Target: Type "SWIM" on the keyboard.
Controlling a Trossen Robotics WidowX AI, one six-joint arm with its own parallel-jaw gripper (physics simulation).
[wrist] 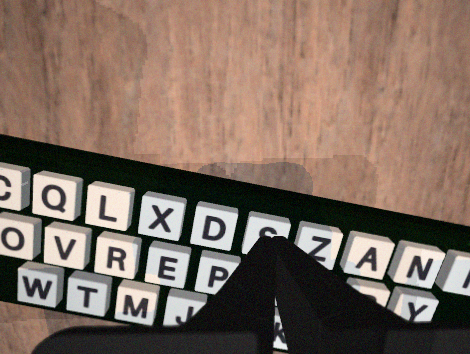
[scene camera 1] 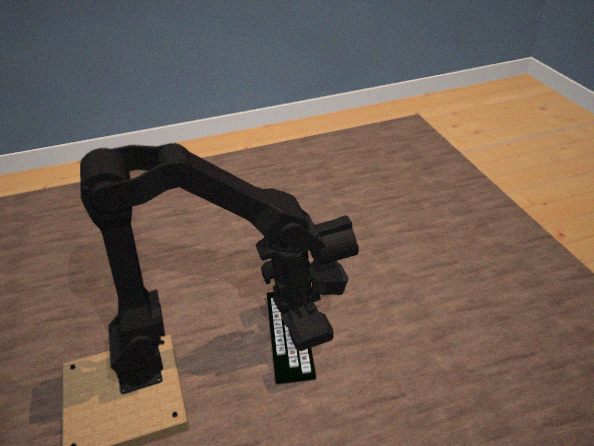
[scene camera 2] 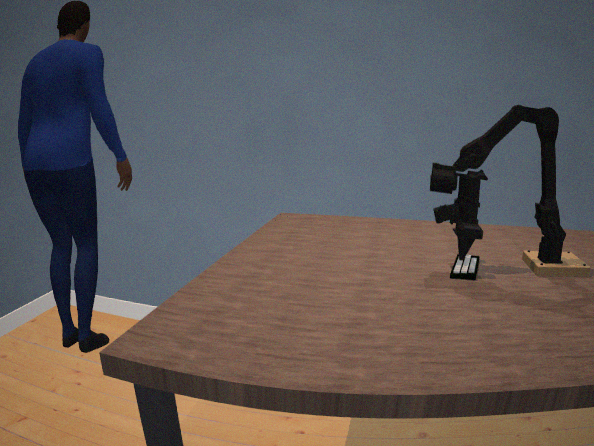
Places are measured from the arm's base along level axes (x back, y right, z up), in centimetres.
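Pixels of known places: gripper, fingertip midpoint: [wrist: 271,248] [scene camera 2: 461,260]; arm's base at its link origin: [scene camera 1: 139,372] [scene camera 2: 549,260].
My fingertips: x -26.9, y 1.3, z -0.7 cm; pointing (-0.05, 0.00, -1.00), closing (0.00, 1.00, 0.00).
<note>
Ahead of a thing's pixels: the offset from my fingertips to its top centre. "*": to the spot under its first point. Level surfaces: height alone.
A dark keyboard {dx +1.3, dy -1.5, dz -0.1 cm} [scene camera 1: 295,376] [scene camera 2: 463,277] [wrist: 150,175] with three rows of pale letter keys lies on the table. My gripper [scene camera 2: 462,256] [wrist: 271,248] is shut and empty, pointing down. In the wrist view its tips overlap the lower part of the S key {dx -0.3, dy -0.2, dz -0.1 cm} [wrist: 266,223], between the D and Z keys; whether they touch it I cannot tell. The W key {dx +1.5, dy -8.8, dz -0.1 cm} [wrist: 38,286] and the M key {dx +2.4, dy -5.1, dz -0.1 cm} [wrist: 136,304] are in the row nearest the gripper body, at left. The I key {* dx +1.2, dy +6.7, dz -0.1 cm} [wrist: 459,272] is cut off at the right edge. The fingers hide several middle keys.
The arm's wooden base board [scene camera 1: 140,417] [scene camera 2: 560,270] stands on the brown table {dz -1.8 cm} [scene camera 1: 425,350] [scene camera 2: 300,320] beside the keyboard. A person in blue [scene camera 2: 60,110] stands beyond the table at the left of scene camera 2's view.
</note>
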